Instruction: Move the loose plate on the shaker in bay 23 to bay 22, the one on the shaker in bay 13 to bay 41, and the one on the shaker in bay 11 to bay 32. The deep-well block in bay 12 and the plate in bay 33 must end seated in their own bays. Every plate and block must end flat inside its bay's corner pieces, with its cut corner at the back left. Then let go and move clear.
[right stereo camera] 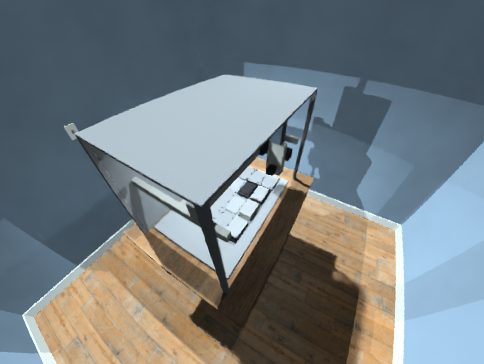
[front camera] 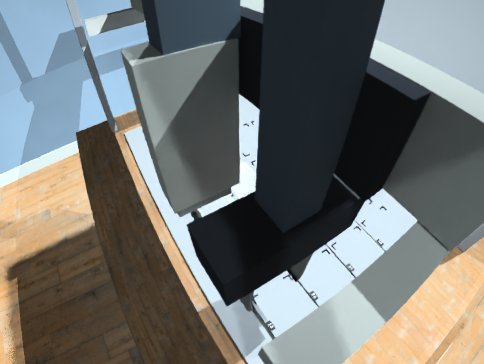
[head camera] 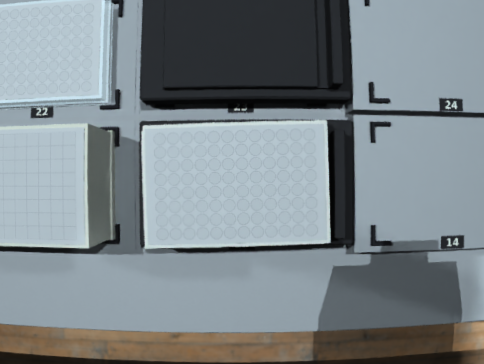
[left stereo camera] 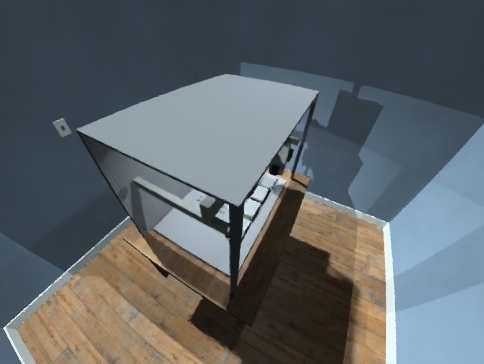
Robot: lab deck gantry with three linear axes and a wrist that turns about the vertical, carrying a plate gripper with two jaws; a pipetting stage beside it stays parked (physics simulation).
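Places are measured from the robot's base along level axes (x back, y right, z up), in centimetres.
Where they show: gripper, fingertip midpoint: (front camera: 268,285); robot's base, origin of the base link: (right stereo camera: 236,240).
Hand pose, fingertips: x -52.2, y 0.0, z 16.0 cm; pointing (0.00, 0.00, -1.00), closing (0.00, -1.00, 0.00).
Note:
Things, the pixels of their top centre, and the offset from my fingertips. "pt": a spot on its surface instead.
- loose plate, middle of its top: (head camera: 235,184) (right stereo camera: 260,192) (left stereo camera: 260,192) dx +13.4, dy -4.3, dz -12.3 cm
- black shaker, surface spot: (head camera: 341,185) pt dx +6.2, dy -4.2, dz -12.9 cm
- deep-well block, middle of its top: (head camera: 3,186) (front camera: 207,193) (right stereo camera: 249,207) (left stereo camera: 251,207) dx +29.4, dy -4.3, dz -11.8 cm
- Bay 14, surface spot: (head camera: 410,180) pt dx +0.2, dy -4.5, dz -14.5 cm
- enclosure roof, surface spot: (left stereo camera: 200,135) pt dx +61.3, dy -11.8, dz +53.1 cm
My gripper (front camera: 274,295) hangs in the front view with its two dark fingers apart; deck shows between them and no plate is held. In the head view, the loose plate (head camera: 236,185) lies flat on the black shaker (head camera: 341,185) in bay 13. The shaker (head camera: 240,45) in bay 23 carries no plate. A plate (head camera: 50,52) (front camera: 245,182) lies in bay 22, partly cropped in the head view; its back left corner is hidden. The deep-well block (head camera: 40,185) stands in bay 12. The plates of bays 11 and 33 are hidden or cropped in the front and head views.
The pipetting stage (front camera: 195,130) stands close beside the gripper column. A pale beam (front camera: 330,320) crosses the deck's near edge. Bay 14 (head camera: 410,180) has corner pieces and no labware. The deck ends at a wooden edge (head camera: 150,340). The enclosure roof (left stereo camera: 200,135) (right stereo camera: 200,135) covers the deck.

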